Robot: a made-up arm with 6 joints.
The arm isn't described. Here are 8 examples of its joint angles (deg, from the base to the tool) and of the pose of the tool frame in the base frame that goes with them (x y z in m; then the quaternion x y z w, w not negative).
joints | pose
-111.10 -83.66 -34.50 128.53 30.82 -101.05 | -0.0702 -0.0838 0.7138 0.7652 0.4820 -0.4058 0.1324
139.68 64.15 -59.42 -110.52 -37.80 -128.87 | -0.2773 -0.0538 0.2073 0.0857 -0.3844 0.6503 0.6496
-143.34 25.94 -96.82 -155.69 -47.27 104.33 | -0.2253 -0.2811 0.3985 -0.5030 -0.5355 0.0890 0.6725
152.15 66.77 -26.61 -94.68 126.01 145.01 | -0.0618 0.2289 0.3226 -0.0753 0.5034 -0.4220 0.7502
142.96 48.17 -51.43 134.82 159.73 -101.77 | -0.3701 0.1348 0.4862 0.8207 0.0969 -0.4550 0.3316
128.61 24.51 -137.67 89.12 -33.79 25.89 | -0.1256 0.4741 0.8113 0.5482 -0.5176 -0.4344 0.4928
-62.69 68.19 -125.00 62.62 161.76 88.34 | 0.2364 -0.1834 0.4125 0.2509 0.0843 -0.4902 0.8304
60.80 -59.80 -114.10 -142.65 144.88 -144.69 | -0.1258 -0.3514 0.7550 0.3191 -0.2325 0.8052 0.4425
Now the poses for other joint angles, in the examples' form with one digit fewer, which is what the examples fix.
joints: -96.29 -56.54 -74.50 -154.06 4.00 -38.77
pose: 0.041 -0.145 0.813 0.197 0.544 0.523 0.625
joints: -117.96 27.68 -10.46 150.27 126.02 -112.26
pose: -0.044 -0.248 0.377 0.764 0.573 0.140 0.261
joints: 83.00 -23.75 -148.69 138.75 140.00 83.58
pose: -0.197 -0.189 0.874 0.846 0.062 0.523 0.087
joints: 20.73 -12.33 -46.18 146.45 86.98 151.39
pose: 0.248 0.242 0.646 0.099 0.612 -0.411 0.668
